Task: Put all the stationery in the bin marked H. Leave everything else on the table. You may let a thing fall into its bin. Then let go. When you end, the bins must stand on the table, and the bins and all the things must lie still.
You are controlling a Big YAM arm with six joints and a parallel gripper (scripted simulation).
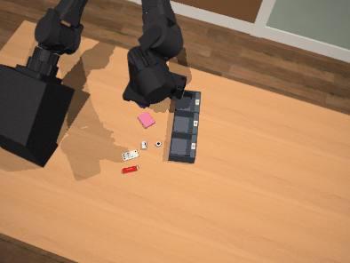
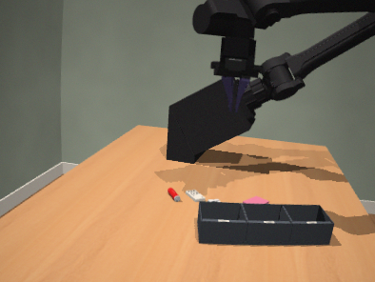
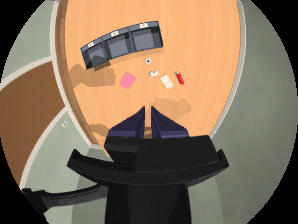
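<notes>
The dark three-part bin row is 10 cm ahead of my hand, 10 cm to the left of it and 20 cm below it. From my hand the other things lie so: black-and-white ring: 5 cm ahead, 21 cm below; white domino-like tile: 2 cm behind, 7 cm to the right, 21 cm below; pink sticky-note pad: 3 cm behind, 7 cm to the left, 21 cm below.
</notes>
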